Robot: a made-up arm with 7 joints.
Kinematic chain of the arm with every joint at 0, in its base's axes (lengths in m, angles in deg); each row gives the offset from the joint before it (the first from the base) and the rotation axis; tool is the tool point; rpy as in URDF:
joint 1: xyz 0 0 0.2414 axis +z
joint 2: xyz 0 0 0 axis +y
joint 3: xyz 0 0 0.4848 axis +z
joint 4: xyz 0.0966 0 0 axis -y
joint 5: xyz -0.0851 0 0.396 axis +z
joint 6: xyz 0 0 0 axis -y
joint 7: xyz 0.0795 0 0 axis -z
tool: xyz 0 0 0 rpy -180 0 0
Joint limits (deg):
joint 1: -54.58..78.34
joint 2: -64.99..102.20
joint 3: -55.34..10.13
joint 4: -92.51..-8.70
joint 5: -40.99..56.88
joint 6: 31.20..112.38
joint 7: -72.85..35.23
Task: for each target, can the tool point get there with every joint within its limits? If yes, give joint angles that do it. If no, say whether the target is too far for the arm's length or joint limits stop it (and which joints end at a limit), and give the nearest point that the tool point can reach.
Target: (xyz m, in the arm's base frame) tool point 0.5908 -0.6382 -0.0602
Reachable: yes | joints -24.58 87.89 -45.39 -61.06 -17.42 91.47 -48.26
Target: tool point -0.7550 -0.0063 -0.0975
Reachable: no: joint limits stop it (at a limit: joint 2, joint 3, joint 4, joint 5, joint 6) | nearest point -0.8305 -0.0069 0.6646 | short by 0.766 m
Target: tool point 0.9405 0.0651 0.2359
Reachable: yes | joints 8.07 65.70 -9.90 -46.88 2.13 74.74 7.62
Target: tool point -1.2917 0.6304 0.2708
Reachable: no: too far | nearest point -0.7813 0.3813 0.6648 | short by 0.691 m
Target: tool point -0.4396 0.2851 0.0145
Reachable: no: joint limits stop it (at a limit: joint 1, joint 3, joint 4, joint 6) | nearest point -0.0492 0.4862 -0.3143 | short by 0.549 m
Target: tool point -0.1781 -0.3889 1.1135
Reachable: yes | joints 46.39 -40.95 -25.66 -36.99 32.13 104.08 0.82
